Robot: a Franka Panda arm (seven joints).
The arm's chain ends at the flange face. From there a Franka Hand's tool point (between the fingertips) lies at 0.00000 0.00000 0.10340 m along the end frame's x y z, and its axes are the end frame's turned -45 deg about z.
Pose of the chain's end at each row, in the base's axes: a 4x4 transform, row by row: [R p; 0 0 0 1], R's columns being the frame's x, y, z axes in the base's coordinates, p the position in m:
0.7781 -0.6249 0.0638 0.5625; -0.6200 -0.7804 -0.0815 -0.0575; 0.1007 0.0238 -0.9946 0.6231; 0 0 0 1
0.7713 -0.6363 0.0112 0.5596; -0.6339 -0.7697 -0.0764 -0.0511; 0.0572 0.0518 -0.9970 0.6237; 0 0 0 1
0.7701 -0.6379 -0.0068 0.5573; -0.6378 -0.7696 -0.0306 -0.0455; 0.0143 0.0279 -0.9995 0.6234; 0 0 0 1
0.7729 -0.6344 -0.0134 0.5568; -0.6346 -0.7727 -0.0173 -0.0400; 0.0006 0.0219 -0.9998 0.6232; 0 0 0 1
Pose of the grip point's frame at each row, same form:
0.9921 0.1083 0.0638 0.5691; 0.1134 -0.9902 -0.0815 -0.0659; 0.0544 0.0880 -0.9946 0.5203; 0 0 0 1
0.9953 0.0955 0.0112 0.5608; 0.0960 -0.9925 -0.0764 -0.0590; 0.0038 0.0771 -0.9970 0.5206; 0 0 0 1
0.9956 0.0935 -0.0068 0.5566; 0.0932 -0.9952 -0.0306 -0.0487; -0.0096 0.0298 -0.9995 0.5201; 0 0 0 1
0.9951 0.0979 -0.0134 0.5554; 0.0977 -0.9951 -0.0173 -0.0418; -0.0151 0.0159 -0.9998 0.5198; 0 0 0 1

